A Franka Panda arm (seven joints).
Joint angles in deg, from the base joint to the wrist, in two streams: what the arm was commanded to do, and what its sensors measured. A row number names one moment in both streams.
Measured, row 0:
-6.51 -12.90 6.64 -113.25 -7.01 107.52 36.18
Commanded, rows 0 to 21:
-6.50 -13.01 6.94 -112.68 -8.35 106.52 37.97
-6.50 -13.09 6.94 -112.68 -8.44 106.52 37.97
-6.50 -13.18 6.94 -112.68 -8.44 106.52 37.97
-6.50 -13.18 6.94 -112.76 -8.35 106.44 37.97
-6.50 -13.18 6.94 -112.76 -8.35 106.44 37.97
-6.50 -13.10 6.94 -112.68 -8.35 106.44 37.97
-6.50 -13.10 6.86 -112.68 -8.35 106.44 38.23
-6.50 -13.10 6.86 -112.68 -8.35 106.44 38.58
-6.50 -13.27 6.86 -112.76 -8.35 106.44 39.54
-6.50 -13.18 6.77 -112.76 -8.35 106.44 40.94
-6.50 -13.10 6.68 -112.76 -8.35 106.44 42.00
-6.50 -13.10 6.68 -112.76 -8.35 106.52 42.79
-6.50 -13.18 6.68 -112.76 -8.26 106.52 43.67
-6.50 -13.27 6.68 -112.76 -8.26 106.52 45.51
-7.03 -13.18 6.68 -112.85 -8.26 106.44 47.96
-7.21 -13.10 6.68 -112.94 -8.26 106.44 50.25
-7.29 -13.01 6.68 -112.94 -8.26 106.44 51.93
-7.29 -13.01 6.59 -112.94 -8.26 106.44 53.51
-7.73 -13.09 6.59 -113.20 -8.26 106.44 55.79
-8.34 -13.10 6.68 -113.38 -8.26 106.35 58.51
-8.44 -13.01 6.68 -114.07 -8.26 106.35 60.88
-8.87 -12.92 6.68 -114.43 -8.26 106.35 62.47
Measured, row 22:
-7.80 -12.88 6.37 -113.48 -7.06 107.35 56.44
